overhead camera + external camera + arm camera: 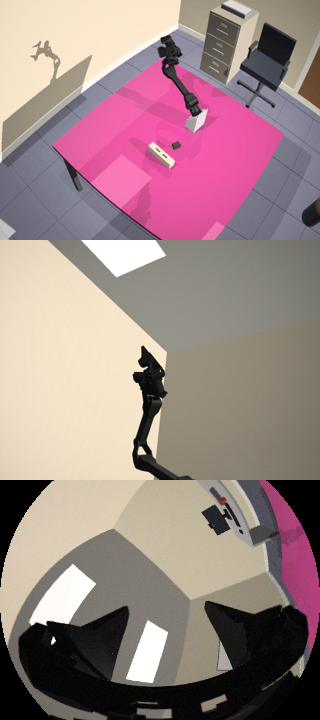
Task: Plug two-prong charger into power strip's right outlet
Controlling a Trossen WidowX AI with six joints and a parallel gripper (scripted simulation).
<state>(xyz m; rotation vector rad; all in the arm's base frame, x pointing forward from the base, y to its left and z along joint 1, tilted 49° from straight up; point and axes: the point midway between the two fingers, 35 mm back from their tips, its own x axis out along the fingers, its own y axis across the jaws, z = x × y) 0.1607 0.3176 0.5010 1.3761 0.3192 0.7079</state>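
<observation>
Now: the dark grey charger 680 mm below my gripper tip, 200 mm to the left of it and 30 mm ahead of it.
</observation>
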